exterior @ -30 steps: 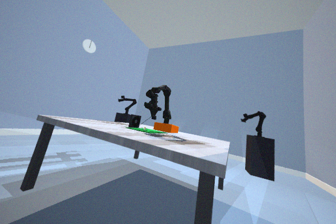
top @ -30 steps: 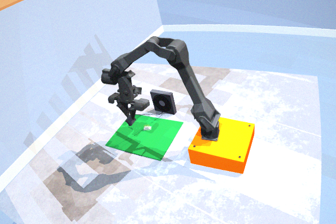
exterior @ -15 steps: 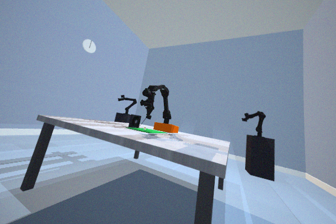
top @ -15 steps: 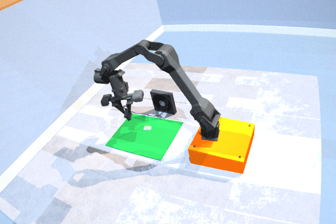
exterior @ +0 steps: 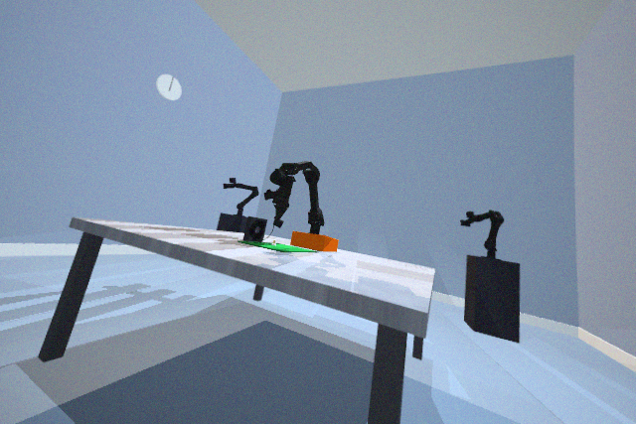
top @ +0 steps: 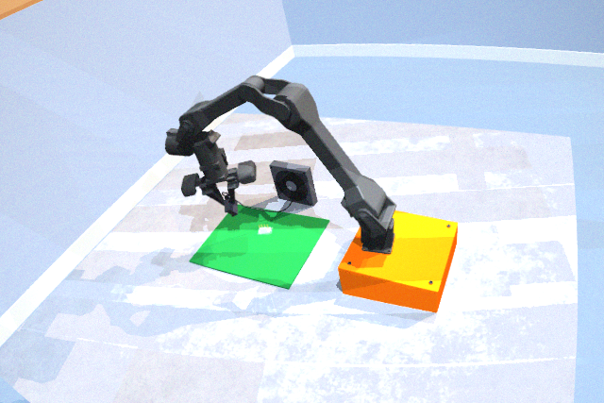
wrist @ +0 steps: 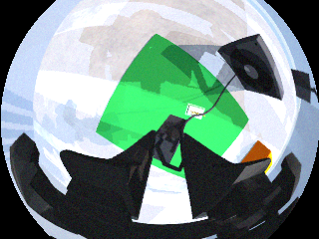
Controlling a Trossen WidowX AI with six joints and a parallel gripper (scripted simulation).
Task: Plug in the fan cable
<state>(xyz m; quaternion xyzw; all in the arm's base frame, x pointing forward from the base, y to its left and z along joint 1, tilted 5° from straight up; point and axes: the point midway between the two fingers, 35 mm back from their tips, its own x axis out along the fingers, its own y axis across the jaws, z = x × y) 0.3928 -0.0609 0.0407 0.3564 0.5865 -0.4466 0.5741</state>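
Now: the green board 6 cm behind my gripper tip, 1 cm to the left of it and 13 cm below it. Also, from my gripper tip: black plug: 1 cm behind, 1 cm to the left, 1 cm below; then dark square fan: 11 cm behind, 16 cm to the right, 6 cm below.
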